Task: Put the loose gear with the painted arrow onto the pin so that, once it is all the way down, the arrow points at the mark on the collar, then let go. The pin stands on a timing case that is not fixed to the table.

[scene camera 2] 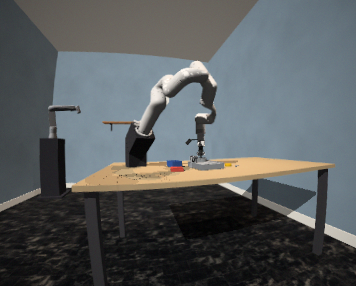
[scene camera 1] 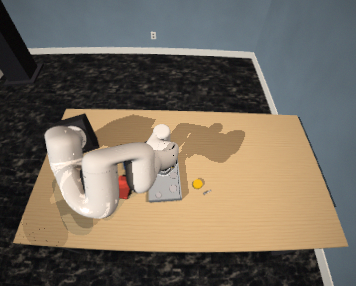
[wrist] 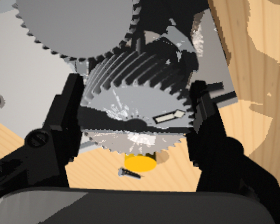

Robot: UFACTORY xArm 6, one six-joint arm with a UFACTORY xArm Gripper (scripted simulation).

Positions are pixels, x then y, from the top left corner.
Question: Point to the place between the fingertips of my gripper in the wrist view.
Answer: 136, 94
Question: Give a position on a timing case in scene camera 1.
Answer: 163, 181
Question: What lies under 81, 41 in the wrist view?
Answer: A timing case.
